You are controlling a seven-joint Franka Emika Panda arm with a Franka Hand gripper.
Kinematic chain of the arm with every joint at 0, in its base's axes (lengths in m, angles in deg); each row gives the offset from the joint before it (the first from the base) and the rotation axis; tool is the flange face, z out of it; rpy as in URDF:
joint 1: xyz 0 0 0.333 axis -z
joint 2: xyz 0 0 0 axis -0.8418 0.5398 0
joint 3: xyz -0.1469 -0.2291 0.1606 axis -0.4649 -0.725 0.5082
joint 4: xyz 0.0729 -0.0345 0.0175 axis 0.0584 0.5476 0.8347
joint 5: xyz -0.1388 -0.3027 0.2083 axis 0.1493 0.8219 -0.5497
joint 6: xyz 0 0 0 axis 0.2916 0.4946 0.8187
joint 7: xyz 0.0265 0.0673 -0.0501 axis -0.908 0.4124 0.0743
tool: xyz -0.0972 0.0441 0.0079 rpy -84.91 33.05 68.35
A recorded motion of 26 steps. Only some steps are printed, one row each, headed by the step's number.
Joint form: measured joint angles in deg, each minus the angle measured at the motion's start. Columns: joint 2, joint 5, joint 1, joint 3, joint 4, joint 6, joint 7.
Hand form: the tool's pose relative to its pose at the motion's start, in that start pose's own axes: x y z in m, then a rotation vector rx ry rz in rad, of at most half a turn. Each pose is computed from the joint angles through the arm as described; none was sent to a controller.
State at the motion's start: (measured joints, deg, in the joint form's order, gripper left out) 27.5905 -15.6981 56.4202 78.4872 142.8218 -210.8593 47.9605
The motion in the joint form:
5: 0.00 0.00 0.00 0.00 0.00 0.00 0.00
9: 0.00 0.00 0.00 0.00 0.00 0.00 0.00
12: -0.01 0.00 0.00 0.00 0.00 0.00 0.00
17: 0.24 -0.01 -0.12 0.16 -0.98 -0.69 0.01
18: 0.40 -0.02 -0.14 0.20 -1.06 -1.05 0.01
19: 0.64 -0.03 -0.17 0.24 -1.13 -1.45 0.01
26: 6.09 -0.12 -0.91 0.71 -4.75 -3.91 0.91
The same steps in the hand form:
5: 0.0000 0.0000 0.0000 0.0000 0.0000 0.0000
9: 0.0000 0.0000 0.0000 0.0000 0.0000 0.0000
12: 0.0000 0.0000 -0.0001 0.0001 0.0001 0.0000
17: 0.0030 -0.0058 -0.0071 0.0175 0.0178 -0.0046
18: 0.0035 -0.0069 -0.0073 0.0209 0.0213 -0.0055
19: 0.0040 -0.0080 -0.0070 0.0237 0.0241 -0.0066
26: 0.0148 -0.0322 -0.0043 0.0331 0.0300 -0.0116

